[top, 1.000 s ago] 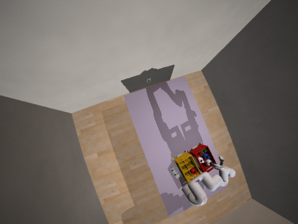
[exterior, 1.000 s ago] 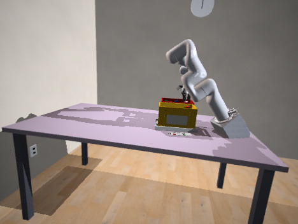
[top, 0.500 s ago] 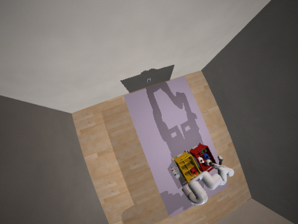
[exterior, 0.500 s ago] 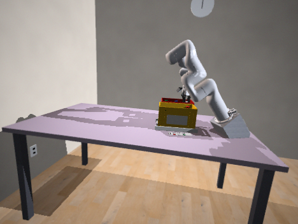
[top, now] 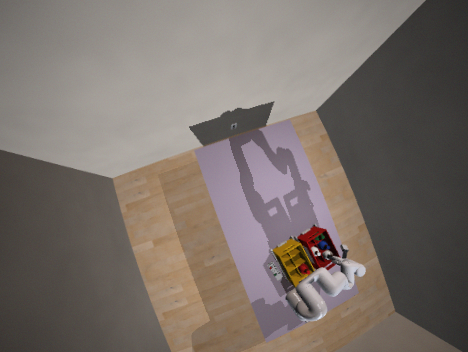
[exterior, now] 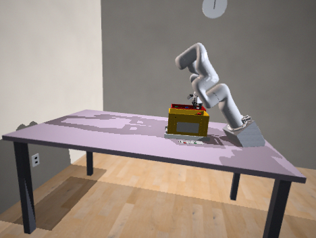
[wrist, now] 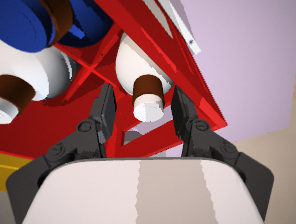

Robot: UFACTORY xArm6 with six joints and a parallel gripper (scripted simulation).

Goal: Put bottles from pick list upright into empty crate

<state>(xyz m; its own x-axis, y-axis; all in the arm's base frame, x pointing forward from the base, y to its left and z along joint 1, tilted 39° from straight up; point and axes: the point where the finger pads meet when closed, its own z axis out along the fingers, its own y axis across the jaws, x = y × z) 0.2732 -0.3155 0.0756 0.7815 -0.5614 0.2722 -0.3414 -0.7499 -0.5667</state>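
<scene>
My gripper is now 7 cm above the white bottle. From my hand the other things lie so: red crate: 7 cm to the left, 7 cm below, 7 cm ahead; blue-label bottle: 8 cm ahead, 7 cm below, 3 cm to the left; green-label bottle: 17 cm ahead, 7 cm below, 6 cm to the left.
</scene>
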